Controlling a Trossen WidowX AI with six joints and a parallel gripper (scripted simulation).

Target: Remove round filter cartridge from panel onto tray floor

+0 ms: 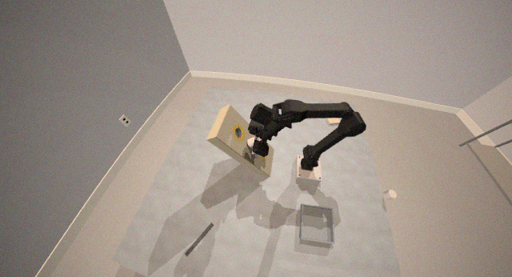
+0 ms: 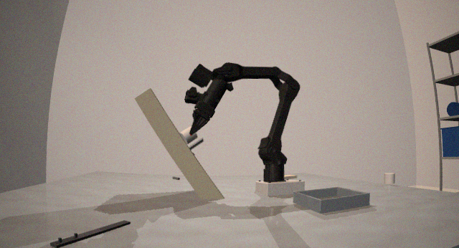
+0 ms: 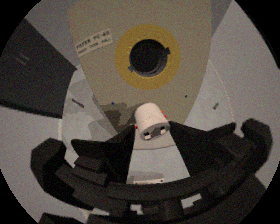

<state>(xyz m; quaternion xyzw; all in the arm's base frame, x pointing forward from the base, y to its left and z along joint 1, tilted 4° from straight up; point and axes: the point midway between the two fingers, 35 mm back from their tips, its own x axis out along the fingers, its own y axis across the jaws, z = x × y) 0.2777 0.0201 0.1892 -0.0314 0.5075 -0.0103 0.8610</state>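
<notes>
Now: gripper tip 4 cm short of the tan service panel and 3 cm above it. Round my gripper tip: white round filter cartridge right at my gripper tip; small white cup 77 cm behind, 18 cm below, 8 cm to the left; grey tray 36 cm behind, 27 cm to the left, 19 cm below.
</notes>
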